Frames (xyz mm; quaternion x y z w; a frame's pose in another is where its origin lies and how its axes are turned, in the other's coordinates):
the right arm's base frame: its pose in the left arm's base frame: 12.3 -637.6 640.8 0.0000 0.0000 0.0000 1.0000
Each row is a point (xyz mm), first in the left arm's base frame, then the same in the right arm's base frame.
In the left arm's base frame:
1: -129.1 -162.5 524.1
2: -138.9 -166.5 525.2
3: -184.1 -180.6 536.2
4: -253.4 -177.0 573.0
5: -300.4 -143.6 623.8
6: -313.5 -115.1 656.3
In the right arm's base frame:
1: -141.4 475.1 -116.7
2: -151.2 471.1 -115.6
3: -196.4 457.0 -104.6
4: -265.7 460.6 -67.8
5: -312.7 494.0 -17.0
6: -325.8 522.5 15.5

